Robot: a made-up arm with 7 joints.
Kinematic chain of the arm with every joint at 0, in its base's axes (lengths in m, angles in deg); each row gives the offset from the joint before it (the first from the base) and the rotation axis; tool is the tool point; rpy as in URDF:
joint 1: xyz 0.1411 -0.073 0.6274 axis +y
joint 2: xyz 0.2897 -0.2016 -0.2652 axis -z
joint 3: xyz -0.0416 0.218 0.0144 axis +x
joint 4: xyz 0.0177 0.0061 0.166 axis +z
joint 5: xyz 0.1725 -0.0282 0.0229 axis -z
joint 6: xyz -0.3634 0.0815 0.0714 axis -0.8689 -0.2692 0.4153
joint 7: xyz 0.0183 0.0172 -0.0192 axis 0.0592 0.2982 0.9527
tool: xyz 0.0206 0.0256 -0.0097 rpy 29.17 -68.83 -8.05
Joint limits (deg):
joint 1: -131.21..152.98
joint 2: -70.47..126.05
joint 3: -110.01..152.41
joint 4: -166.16..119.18
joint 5: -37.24..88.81
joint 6: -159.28..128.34
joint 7: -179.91..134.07
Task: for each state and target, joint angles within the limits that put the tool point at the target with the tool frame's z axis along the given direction. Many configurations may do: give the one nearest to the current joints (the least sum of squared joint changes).
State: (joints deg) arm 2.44 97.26 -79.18 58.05 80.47 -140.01 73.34
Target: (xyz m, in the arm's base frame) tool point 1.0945 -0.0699 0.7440 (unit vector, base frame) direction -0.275 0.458 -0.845
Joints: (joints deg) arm -29.44 93.27 -67.11 60.43 65.77 -136.64 90.95
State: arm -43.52 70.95 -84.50 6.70 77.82 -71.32 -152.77
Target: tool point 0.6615 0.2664 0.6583 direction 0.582 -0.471 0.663
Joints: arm -47.52 31.50 -73.57 27.03 34.06 -76.93 -164.70
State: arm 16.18 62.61 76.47 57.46 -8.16 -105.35 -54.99
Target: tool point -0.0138 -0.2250 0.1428 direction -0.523 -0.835 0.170
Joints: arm 48.03 43.88 98.83 60.44 -20.44 -121.36 -61.25
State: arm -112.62 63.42 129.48 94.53 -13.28 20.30 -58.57
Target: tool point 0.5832 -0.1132 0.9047 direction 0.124 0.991 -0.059
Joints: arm -93.99 53.67 123.60 74.42 8.12 22.51 -78.38
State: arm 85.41 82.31 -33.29 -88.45 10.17 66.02 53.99
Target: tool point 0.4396 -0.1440 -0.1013 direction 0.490 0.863 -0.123
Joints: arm 53.68 58.59 -40.67 -88.44 13.27 33.59 41.95
